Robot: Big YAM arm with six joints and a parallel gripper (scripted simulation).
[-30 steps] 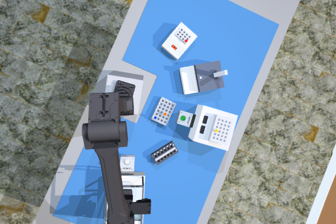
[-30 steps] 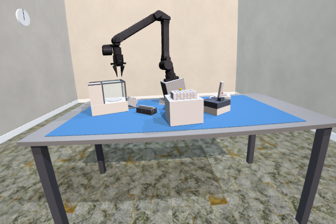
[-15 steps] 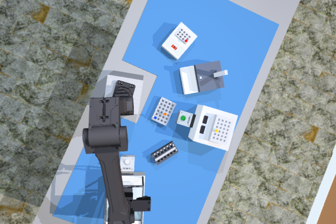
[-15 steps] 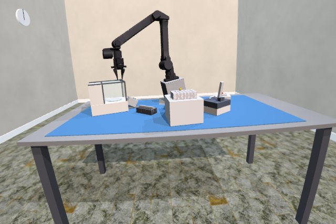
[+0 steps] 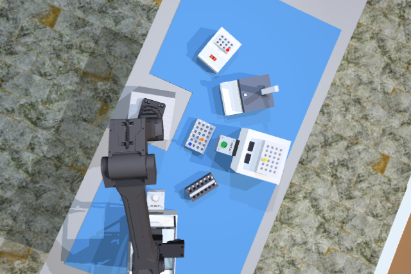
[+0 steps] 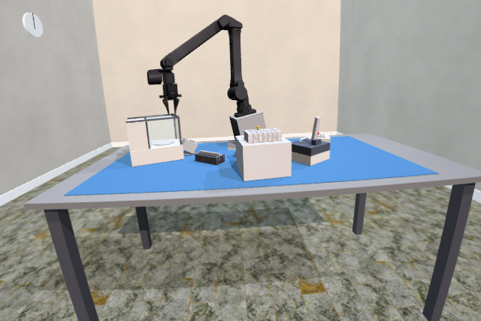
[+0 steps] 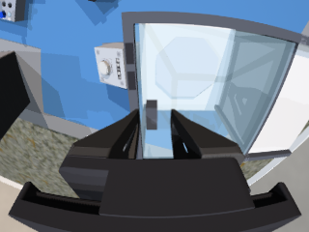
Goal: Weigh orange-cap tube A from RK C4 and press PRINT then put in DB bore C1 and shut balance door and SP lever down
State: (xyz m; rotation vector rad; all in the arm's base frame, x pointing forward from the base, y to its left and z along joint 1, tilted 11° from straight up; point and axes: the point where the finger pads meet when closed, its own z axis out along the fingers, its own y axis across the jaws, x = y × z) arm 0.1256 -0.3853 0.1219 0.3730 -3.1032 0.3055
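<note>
The balance door lies 3 cm to the right of my hand, 1 cm below it and 1 cm ahead of it. From my hand the other things lie so: tube rack RK 38 cm to the left, 21 cm below, 9 cm ahead; then white key 15 cm below, 9 cm to the left, 2 cm behind; then black magnet block 20 cm below, 17 cm to the left, 15 cm ahead.
</note>
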